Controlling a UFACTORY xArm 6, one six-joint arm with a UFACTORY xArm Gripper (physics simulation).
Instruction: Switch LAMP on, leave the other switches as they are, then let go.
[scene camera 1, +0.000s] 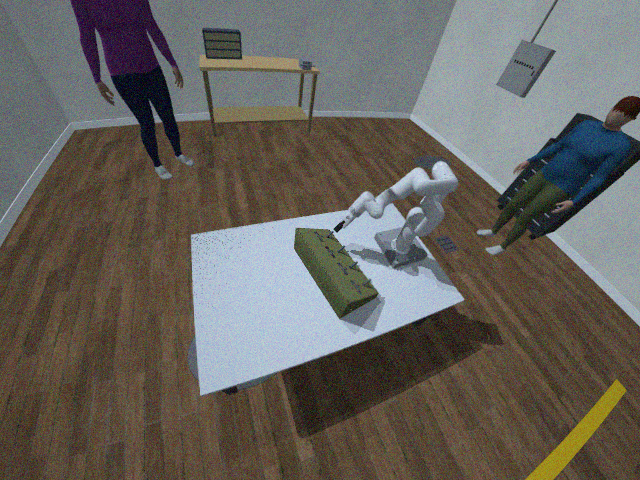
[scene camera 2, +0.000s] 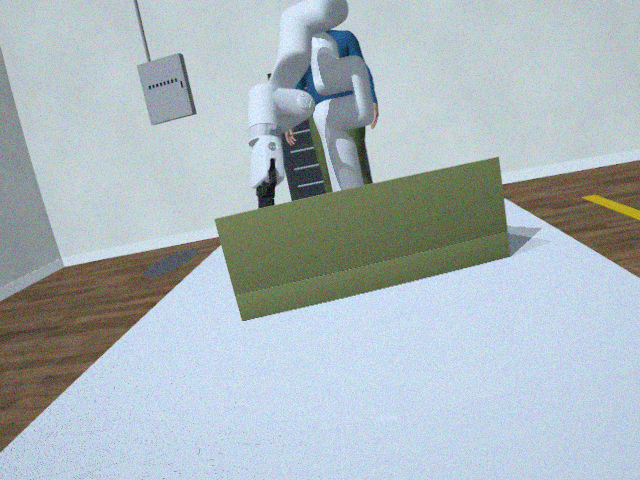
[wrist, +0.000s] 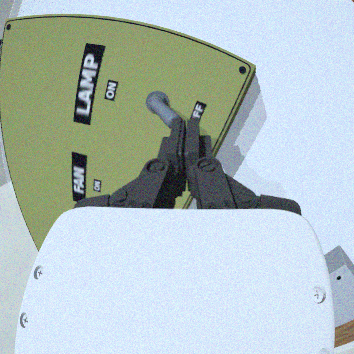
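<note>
The olive switch panel stands on the white table; its back faces scene camera 2. In the wrist view the LAMP label is at the upper left, with its ON mark. The grey LAMP lever leans away from ON, toward the partly covered OFF mark. My gripper is shut and empty, its fingertips right at the lever's tip, on the OFF side; contact cannot be told. In scene camera 2 the panel hides the fingertips.
Below LAMP in the wrist view is the FAN label; the gripper hides FAN's lever. In scene camera 1 more levers stand along the panel, one of them near its end. The arm's base plate is beside the panel. Two people are beyond the table.
</note>
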